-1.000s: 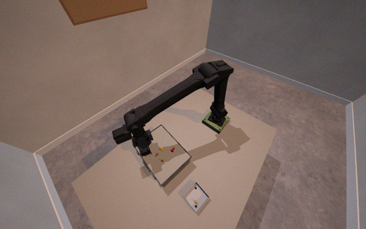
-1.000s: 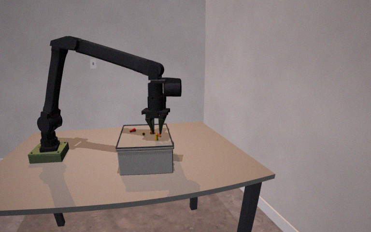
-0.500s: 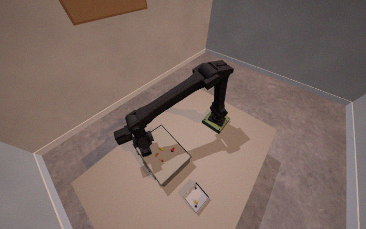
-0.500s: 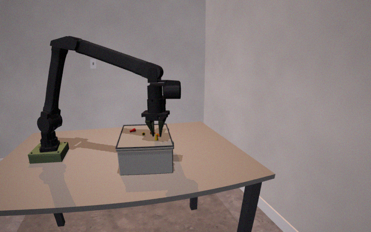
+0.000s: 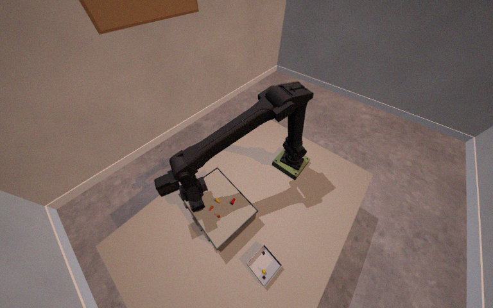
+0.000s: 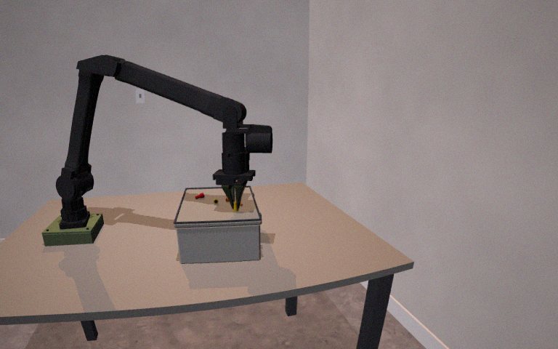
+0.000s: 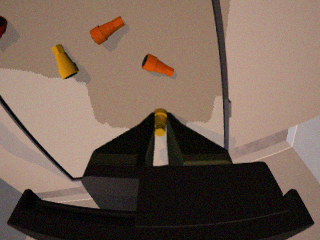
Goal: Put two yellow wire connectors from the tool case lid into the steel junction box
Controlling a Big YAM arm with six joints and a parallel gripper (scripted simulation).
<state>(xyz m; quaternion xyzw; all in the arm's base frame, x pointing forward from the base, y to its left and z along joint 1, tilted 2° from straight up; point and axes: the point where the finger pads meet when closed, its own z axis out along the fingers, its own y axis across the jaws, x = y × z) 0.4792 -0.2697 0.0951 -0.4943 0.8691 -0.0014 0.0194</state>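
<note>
The orange connector lies 20 mm ahead of my hand, 40 mm to the left of it and 10 mm below it. The rest, counted from my hand: grey tool case (30 mm behind, 80 mm to the left, 50 mm below); red wire connector (70 mm behind, 140 mm to the left, 10 mm below).
</note>
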